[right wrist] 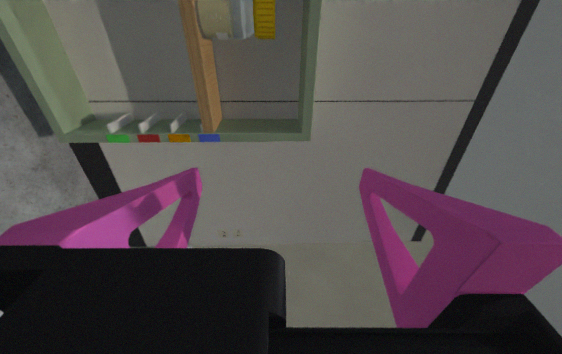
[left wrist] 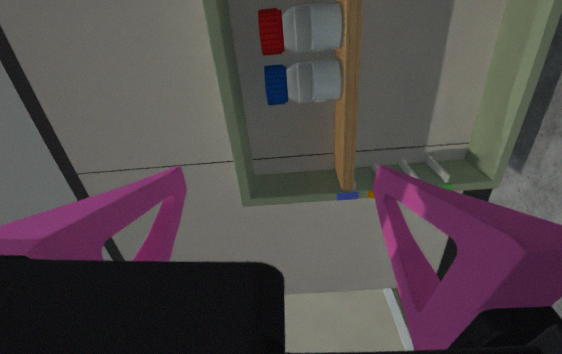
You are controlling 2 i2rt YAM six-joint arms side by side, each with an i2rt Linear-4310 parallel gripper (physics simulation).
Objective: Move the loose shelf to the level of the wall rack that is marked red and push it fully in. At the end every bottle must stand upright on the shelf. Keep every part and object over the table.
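Observation:
The wooden shelf (left wrist: pixel 350 115) (right wrist: pixel 206 85) lies in the green wall rack (left wrist: pixel 231 125) (right wrist: pixel 307 75) at the blue mark (left wrist: pixel 347 196) (right wrist: pixel 209 138). The red mark (right wrist: pixel 149 138) is two marks away, past the orange mark (right wrist: pixel 179 138). A red-capped bottle (left wrist: pixel 325 27) and a blue-capped bottle (left wrist: pixel 326 81) stand upright on the shelf, as does a yellow-capped bottle (right wrist: pixel 216 19) at its other end. My left gripper (left wrist: pixel 279 177) is open and empty near one rack side; a finger overlaps marks in view. My right gripper (right wrist: pixel 280 177) is open and empty, outside the other side.
Pale ledges (left wrist: pixel 438 169) (right wrist: pixel 120 122) stick out inside the rack sides at the lower levels. The green mark (right wrist: pixel 118 138) is at the lowest ledge. A pale panelled wall (left wrist: pixel 150 100) (right wrist: pixel 400 60) is behind the rack, with dark strips (left wrist: pixel 42 120) (right wrist: pixel 480 105) across it.

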